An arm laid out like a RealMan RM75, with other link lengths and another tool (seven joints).
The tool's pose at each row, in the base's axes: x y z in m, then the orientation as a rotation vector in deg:
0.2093 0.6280 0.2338 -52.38 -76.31 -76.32
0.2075 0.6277 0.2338 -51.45 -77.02 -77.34
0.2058 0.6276 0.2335 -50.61 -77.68 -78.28
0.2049 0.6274 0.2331 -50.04 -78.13 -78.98
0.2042 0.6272 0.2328 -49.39 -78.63 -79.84
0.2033 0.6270 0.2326 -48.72 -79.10 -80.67
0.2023 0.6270 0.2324 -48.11 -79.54 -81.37
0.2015 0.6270 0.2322 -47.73 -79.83 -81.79
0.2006 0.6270 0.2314 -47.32 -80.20 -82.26
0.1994 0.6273 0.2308 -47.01 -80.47 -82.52
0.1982 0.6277 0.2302 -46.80 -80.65 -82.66
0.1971 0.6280 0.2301 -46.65 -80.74 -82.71
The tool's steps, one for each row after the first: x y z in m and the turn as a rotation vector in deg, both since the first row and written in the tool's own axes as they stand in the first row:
0.0004 -0.0018 -0.0001 0.06 0.19 -1.33
0.0005 -0.0035 0.0000 0.11 0.33 -2.55
0.0003 -0.0045 -0.0001 0.10 0.43 -3.42
0.0002 -0.0052 -0.0002 0.04 0.55 -4.45
0.0003 -0.0062 -0.0003 0.00 0.70 -5.45
0.0003 -0.0072 -0.0002 0.00 0.82 -6.33
0.0003 -0.0080 -0.0001 0.02 0.88 -6.88
-0.0003 -0.0091 -0.0001 0.04 0.90 -7.51
-0.0007 -0.0103 0.0003 0.11 0.92 -7.92
-0.0011 -0.0116 0.0008 0.18 0.94 -8.18
-0.0010 -0.0127 0.0012 0.25 0.97 -8.31

